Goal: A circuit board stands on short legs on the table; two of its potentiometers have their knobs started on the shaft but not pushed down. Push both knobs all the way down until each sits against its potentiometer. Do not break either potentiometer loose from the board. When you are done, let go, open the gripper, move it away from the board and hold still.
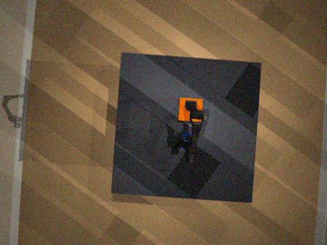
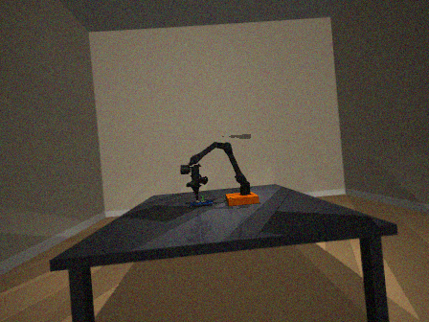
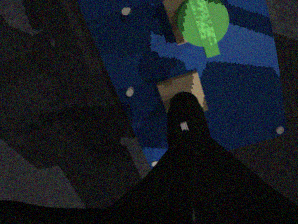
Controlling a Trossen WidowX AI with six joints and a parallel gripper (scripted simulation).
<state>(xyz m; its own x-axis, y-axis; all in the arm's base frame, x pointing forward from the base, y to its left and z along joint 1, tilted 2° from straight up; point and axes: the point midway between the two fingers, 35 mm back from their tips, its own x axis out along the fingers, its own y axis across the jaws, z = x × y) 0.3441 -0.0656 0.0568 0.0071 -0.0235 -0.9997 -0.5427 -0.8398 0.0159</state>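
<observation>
Right now my gripper tip is 40 mm past the green knob, 20 mm to the right of it and 20 mm above it.
</observation>
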